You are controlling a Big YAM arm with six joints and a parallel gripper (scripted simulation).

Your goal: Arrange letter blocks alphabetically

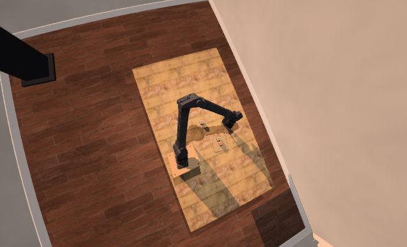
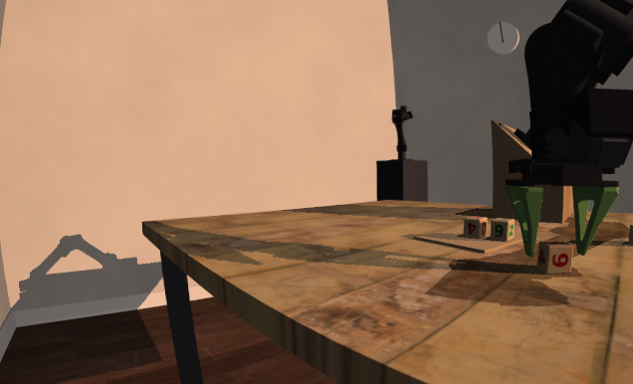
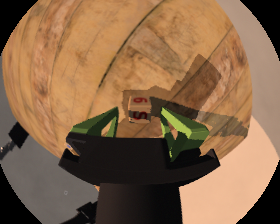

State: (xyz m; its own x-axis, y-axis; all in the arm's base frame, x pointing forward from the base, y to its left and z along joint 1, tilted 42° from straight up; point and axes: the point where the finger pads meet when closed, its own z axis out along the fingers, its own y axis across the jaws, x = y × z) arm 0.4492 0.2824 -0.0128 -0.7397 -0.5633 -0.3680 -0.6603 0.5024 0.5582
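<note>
The thin brown mat lies 10 cm behind my hand, 17 cm to the right of it and 2 cm below it. The rest, counted from my hand: block 10 cm behind, 12 cm to the right, 1 cm below.
</note>
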